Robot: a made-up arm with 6 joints. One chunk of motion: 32 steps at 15 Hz.
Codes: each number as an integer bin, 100 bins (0 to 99) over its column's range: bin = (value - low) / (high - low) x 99, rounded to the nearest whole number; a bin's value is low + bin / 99 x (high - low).
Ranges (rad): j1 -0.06..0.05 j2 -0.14..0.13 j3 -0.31..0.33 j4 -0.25..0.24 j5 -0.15..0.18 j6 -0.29..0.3
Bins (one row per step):
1: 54 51 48 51 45 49
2: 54 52 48 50 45 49
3: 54 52 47 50 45 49
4: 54 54 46 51 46 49
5: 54 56 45 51 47 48
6: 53 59 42 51 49 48
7: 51 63 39 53 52 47
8: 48 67 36 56 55 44
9: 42 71 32 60 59 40
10: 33 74 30 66 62 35
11: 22 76 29 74 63 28
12: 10 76 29 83 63 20
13: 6 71 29 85 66 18
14: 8 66 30 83 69 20
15: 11 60 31 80 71 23
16: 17 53 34 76 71 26
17: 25 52 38 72 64 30
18: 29 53 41 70 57 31
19: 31 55 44 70 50 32
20: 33 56 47 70 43 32
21: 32 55 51 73 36 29
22: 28 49 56 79 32 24
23: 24 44 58 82 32 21
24: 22 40 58 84 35 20
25: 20 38 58 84 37 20
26: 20 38 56 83 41 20
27: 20 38 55 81 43 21
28: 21 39 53 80 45 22
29: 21 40 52 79 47 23
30: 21 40 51 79 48 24
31: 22 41 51 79 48 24
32: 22 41 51 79 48 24
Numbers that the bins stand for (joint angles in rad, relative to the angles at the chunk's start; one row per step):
1: 0.0000 -0.0009 0.0003 0.0024 0.0000 0.0020
2: 0.0000 0.0018 0.0003 -0.0025 0.0000 0.0020
3: 0.0000 0.0018 -0.0062 -0.0025 0.0000 0.0020
4: 0.0000 0.0073 -0.0126 0.0024 0.0033 0.0020
5: 0.0000 0.0127 -0.0191 0.0024 0.0067 -0.0039
6: -0.0011 0.0209 -0.0385 0.0024 0.0133 -0.0039
7: -0.0033 0.0318 -0.0579 0.0123 0.0233 -0.0099
8: -0.0067 0.0427 -0.0773 0.0272 0.0333 -0.0278
9: -0.0133 0.0536 -0.1031 0.0470 0.0467 -0.0516
10: -0.0233 0.0618 -0.1161 0.0767 0.0567 -0.0814
11: -0.0356 0.0673 -0.1225 0.1163 0.0600 -0.1231
12: -0.0489 0.0673 -0.1225 0.1608 0.0600 -0.1708
13: -0.0533 0.0536 -0.1225 0.1707 0.0700 -0.1827
14: -0.0511 0.0400 -0.1161 0.1608 0.0800 -0.1708
15: -0.0478 0.0236 -0.1096 0.1460 0.0867 -0.1529
16: -0.0411 0.0045 -0.0902 0.1262 0.0867 -0.1351
17: -0.0322 0.0018 -0.0643 0.1064 0.0633 -0.1112
18: -0.0278 0.0045 -0.0449 0.0965 0.0400 -0.1053
19: -0.0256 0.0100 -0.0256 0.0965 0.0167 -0.0993
20: -0.0233 0.0127 -0.0062 0.0965 -0.0067 -0.0993
21: -0.0244 0.0100 0.0197 0.1113 -0.0300 -0.1172
22: -0.0289 -0.0064 0.0520 0.1410 -0.0433 -0.1470
23: -0.0333 -0.0200 0.0649 0.1559 -0.0433 -0.1648
24: -0.0356 -0.0309 0.0649 0.1658 -0.0333 -0.1708
25: -0.0378 -0.0364 0.0649 0.1658 -0.0267 -0.1708
26: -0.0378 -0.0364 0.0520 0.1608 -0.0133 -0.1708
27: -0.0378 -0.0364 0.0456 0.1509 -0.0067 -0.1648
28: -0.0367 -0.0336 0.0326 0.1460 0.0000 -0.1589
29: -0.0367 -0.0309 0.0262 0.1410 0.0067 -0.1529
30: -0.0367 -0.0309 0.0197 0.1410 0.0100 -0.1470
31: -0.0356 -0.0282 0.0197 0.1410 0.0100 -0.1470
32: -0.0356 -0.0282 0.0197 0.1410 0.0100 -0.1470

